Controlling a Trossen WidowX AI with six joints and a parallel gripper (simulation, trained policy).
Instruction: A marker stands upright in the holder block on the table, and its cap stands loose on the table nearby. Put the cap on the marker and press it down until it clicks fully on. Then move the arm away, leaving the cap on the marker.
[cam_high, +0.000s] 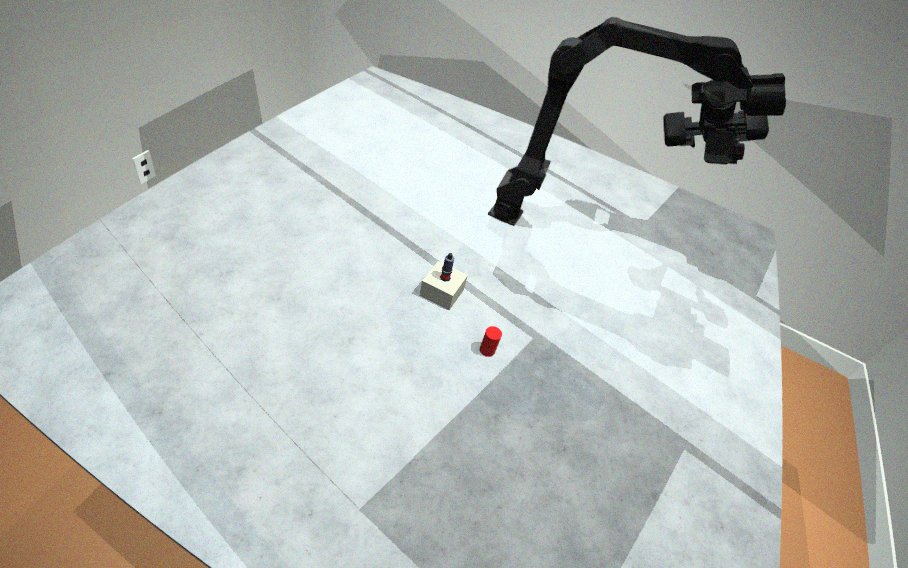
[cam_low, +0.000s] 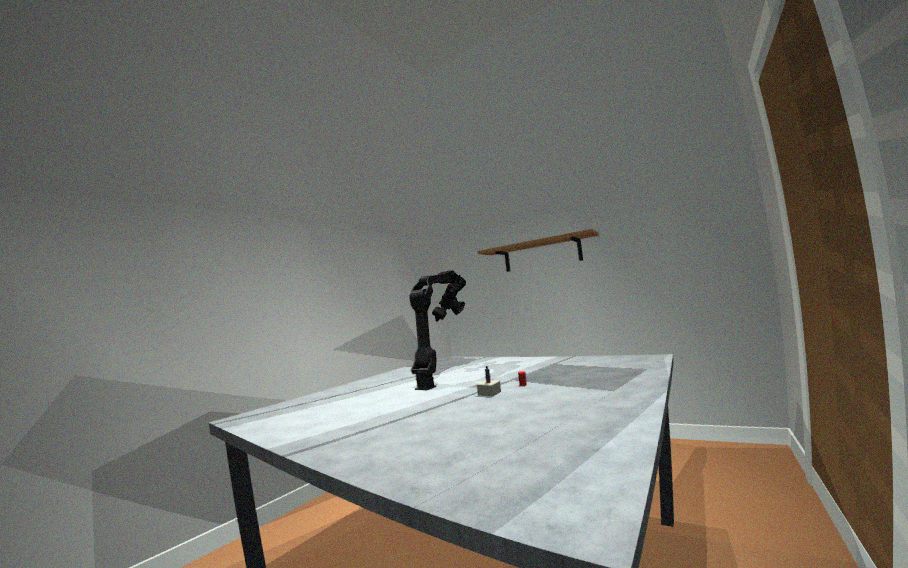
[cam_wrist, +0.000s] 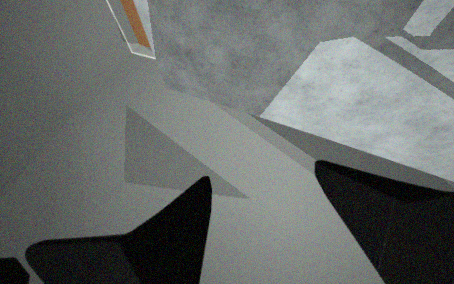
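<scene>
Right now my gripper tip is 53 cm short of the red cap, 22 cm to the left of it and 24 cm above it. Also, from my gripper tip: cream holder block (45 cm ahead, 34 cm to the right, 24 cm below); dark marker (45 cm ahead, 34 cm to the right, 19 cm below).
</scene>
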